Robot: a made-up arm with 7 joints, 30 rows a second.
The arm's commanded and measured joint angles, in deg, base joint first. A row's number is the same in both.
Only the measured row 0 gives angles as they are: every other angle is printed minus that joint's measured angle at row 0.
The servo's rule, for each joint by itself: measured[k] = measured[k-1] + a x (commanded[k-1-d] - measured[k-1]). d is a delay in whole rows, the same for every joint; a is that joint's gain. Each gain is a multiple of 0.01, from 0.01 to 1. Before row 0 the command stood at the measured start. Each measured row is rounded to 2 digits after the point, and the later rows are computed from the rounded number. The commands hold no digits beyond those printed.
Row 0, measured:
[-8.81, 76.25, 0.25, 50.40, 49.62, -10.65, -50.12]
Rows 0 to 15, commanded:
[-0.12, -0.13, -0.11, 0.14, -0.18, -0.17, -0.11]
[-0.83, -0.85, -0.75, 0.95, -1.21, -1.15, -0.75]
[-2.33, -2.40, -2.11, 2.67, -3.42, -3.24, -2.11]
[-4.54, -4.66, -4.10, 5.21, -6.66, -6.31, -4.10]
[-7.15, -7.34, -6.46, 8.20, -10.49, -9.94, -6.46]
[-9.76, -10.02, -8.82, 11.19, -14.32, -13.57, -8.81]
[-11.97, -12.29, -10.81, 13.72, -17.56, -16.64, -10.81]
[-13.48, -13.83, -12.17, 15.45, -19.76, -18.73, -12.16]
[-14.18, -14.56, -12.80, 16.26, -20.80, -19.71, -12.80]
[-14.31, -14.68, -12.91, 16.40, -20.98, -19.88, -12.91]
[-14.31, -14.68, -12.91, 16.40, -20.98, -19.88, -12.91]
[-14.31, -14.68, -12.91, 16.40, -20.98, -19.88, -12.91]
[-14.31, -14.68, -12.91, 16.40, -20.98, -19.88, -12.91]
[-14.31, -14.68, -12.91, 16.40, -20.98, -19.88, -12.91]
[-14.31, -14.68, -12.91, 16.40, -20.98, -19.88, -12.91]
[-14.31, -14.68, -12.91, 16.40, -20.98, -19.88, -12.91]
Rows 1 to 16, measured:
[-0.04, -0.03, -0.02, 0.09, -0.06, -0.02, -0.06]
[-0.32, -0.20, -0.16, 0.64, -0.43, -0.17, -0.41]
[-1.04, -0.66, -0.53, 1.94, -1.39, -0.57, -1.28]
[-2.30, -1.50, -1.21, 4.03, -3.08, -1.32, -2.72]
[-4.05, -2.73, -2.21, 6.70, -5.45, -2.44, -4.63]
[-6.11, -4.26, -3.47, 9.57, -8.29, -3.89, -6.76]
[-8.22, -5.95, -4.86, 12.23, -11.26, -5.55, -8.83]
[-10.11, -7.60, -6.25, 14.29, -13.98, -7.26, -10.53]
[-11.58, -9.06, -7.49, 15.55, -16.16, -8.88, -11.69]
[-12.56, -10.24, -8.52, 16.09, -17.70, -10.31, -12.31]
[-13.19, -11.17, -9.35, 16.29, -18.75, -11.55, -12.62]
[-13.59, -11.91, -10.03, 16.36, -19.46, -12.63, -12.77]
[-13.85, -12.49, -10.58, 16.39, -19.95, -13.57, -12.84]
[-14.02, -12.95, -11.02, 16.40, -20.28, -14.39, -12.88]
[-14.12, -13.31, -11.38, 16.40, -20.50, -15.10, -12.90]
[-14.19, -13.60, -11.67, 16.40, -20.65, -15.72, -12.91]
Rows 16 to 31, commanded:
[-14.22, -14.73, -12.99, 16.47, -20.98, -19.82, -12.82]
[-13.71, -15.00, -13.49, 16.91, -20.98, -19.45, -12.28]
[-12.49, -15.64, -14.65, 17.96, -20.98, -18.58, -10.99]
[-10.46, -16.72, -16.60, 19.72, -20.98, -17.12, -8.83]
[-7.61, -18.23, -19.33, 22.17, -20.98, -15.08, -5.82]
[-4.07, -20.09, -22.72, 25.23, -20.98, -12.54, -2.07]
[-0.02, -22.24, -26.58, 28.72, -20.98, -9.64, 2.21]
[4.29, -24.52, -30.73, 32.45, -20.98, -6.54, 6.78]
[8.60, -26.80, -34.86, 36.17, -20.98, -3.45, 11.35]
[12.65, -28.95, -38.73, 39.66, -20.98, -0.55, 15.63]
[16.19, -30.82, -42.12, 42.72, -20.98, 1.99, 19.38]
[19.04, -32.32, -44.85, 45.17, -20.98, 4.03, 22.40]
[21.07, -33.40, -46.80, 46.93, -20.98, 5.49, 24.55]
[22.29, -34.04, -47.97, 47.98, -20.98, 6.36, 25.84]
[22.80, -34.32, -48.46, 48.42, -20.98, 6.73, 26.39]
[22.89, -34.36, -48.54, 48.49, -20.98, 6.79, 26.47]
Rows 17 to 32, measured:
[-14.20, -13.84, -11.92, 16.44, -20.76, -16.25, -12.86]
[-14.02, -14.08, -12.22, 16.74, -20.83, -16.67, -12.56]
[-13.47, -14.41, -12.68, 17.52, -20.88, -16.92, -11.76]
[-12.39, -14.90, -13.42, 18.93, -20.91, -16.95, -10.27]
[-10.67, -15.60, -14.54, 21.00, -20.93, -16.71, -8.00]
[-8.29, -16.54, -16.09, 23.71, -20.95, -16.17, -4.98]
[-5.31, -17.74, -18.08, 26.92, -20.96, -15.32, -1.31]
[-1.85, -19.16, -20.48, 30.46, -20.97, -14.18, 2.82]
[1.91, -20.76, -23.21, 34.11, -20.97, -12.79, 7.17]
[5.78, -22.48, -26.16, 37.66, -20.97, -11.20, 11.48]
[9.53, -24.23, -29.19, 40.90, -20.97, -9.49, 15.51]
[12.95, -25.93, -32.17, 43.63, -20.97, -7.73, 19.02]
[15.87, -27.50, -34.95, 45.74, -20.97, -6.01, 21.84]
[18.18, -28.87, -37.42, 47.17, -20.97, -4.40, 23.88]
[19.84, -30.01, -39.52, 47.97, -20.97, -2.95, 25.16]
[20.94, -30.92, -41.23, 48.30, -20.97, -1.68, 25.83]

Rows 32 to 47, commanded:
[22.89, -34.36, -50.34, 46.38, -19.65, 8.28, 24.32]
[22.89, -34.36, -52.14, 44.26, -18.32, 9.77, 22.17]
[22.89, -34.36, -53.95, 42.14, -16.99, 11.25, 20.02]
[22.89, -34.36, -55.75, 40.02, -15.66, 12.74, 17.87]
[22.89, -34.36, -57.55, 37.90, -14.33, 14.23, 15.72]
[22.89, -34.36, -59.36, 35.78, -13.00, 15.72, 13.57]
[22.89, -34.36, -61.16, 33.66, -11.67, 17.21, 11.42]
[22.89, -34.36, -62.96, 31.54, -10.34, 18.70, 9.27]
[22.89, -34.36, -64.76, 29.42, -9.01, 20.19, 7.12]
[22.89, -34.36, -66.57, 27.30, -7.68, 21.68, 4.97]
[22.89, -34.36, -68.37, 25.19, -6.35, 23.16, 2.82]
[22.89, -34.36, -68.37, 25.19, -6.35, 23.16, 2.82]
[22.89, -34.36, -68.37, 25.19, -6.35, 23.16, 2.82]
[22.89, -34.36, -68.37, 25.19, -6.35, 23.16, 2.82]
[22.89, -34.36, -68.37, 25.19, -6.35, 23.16, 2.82]
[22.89, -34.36, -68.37, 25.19, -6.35, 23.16, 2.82]
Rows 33 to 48, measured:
[21.64, -31.64, -42.96, 47.07, -20.55, -0.39, 25.06]
[22.09, -32.21, -44.70, 45.27, -19.84, 0.93, 23.59]
[22.38, -32.66, -46.46, 43.27, -18.93, 2.27, 21.77]
[22.56, -33.02, -48.23, 41.19, -17.88, 3.63, 19.78]
[22.68, -33.30, -50.00, 39.08, -16.74, 5.01, 17.71]
[22.76, -33.52, -51.78, 36.97, -15.54, 6.40, 15.60]
[22.81, -33.70, -53.56, 34.85, -14.30, 7.81, 13.47]
[22.84, -33.84, -55.35, 32.73, -13.03, 9.23, 11.33]
[22.86, -33.95, -57.14, 30.61, -11.74, 10.65, 9.18]
[22.87, -34.04, -58.93, 28.49, -10.44, 12.08, 7.03]
[22.88, -34.11, -60.72, 26.38, -9.13, 13.52, 4.88]
[22.88, -34.16, -62.17, 25.62, -8.24, 14.77, 3.83]
[22.88, -34.20, -63.35, 25.34, -7.64, 15.86, 3.31]
[22.88, -34.23, -64.30, 25.24, -7.23, 16.81, 3.06]
[22.88, -34.26, -65.07, 25.21, -6.95, 17.64, 2.94]
[22.88, -34.28, -65.70, 25.20, -6.76, 18.36, 2.88]

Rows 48 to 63, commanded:
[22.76, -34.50, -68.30, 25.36, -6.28, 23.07, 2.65]
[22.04, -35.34, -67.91, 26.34, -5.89, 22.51, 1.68]
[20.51, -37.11, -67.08, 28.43, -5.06, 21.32, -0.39]
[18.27, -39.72, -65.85, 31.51, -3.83, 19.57, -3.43]
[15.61, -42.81, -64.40, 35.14, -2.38, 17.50, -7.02]
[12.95, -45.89, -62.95, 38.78, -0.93, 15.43, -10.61]
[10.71, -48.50, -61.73, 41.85, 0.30, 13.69, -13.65]
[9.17, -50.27, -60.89, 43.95, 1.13, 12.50, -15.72]
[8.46, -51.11, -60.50, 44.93, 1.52, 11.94, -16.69]
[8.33, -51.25, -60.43, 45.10, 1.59, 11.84, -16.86]
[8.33, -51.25, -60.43, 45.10, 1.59, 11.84, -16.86]
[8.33, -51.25, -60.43, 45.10, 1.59, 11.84, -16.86]
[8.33, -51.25, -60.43, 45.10, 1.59, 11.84, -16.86]
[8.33, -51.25, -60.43, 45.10, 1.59, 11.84, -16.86]
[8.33, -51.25, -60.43, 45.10, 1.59, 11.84, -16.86]
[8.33, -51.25, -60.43, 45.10, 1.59, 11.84, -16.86]
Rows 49 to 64, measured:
[22.84, -34.33, -66.19, 25.30, -6.61, 18.97, 2.76]
[22.55, -34.54, -66.52, 25.97, -6.38, 19.43, 2.21]
[21.82, -35.08, -66.63, 27.54, -5.96, 19.68, 0.88]
[20.54, -36.05, -66.48, 30.08, -5.28, 19.67, -1.32]
[18.77, -37.47, -66.08, 33.32, -4.35, 19.39, -4.23]
[16.67, -39.24, -65.49, 36.81, -3.26, 18.88, -7.48]
[14.52, -41.18, -64.78, 40.04, -2.12, 18.21, -10.63]
[12.59, -43.09, -64.04, 42.54, -1.08, 17.47, -13.23]
[11.10, -44.77, -63.37, 44.07, -0.25, 16.75, -14.99]
[10.10, -46.13, -62.81, 44.73, 0.34, 16.11, -15.94]
[9.46, -47.21, -62.36, 44.97, 0.74, 15.55, -16.41]
[9.05, -48.06, -61.99, 45.05, 1.01, 15.07, -16.64]
[8.79, -48.73, -61.69, 45.08, 1.20, 14.65, -16.75]
[8.62, -49.26, -61.45, 45.09, 1.32, 14.28, -16.81]
[8.52, -49.68, -61.26, 45.10, 1.41, 13.96, -16.84]
[8.45, -50.01, -61.10, 45.10, 1.47, 13.68, -16.85]

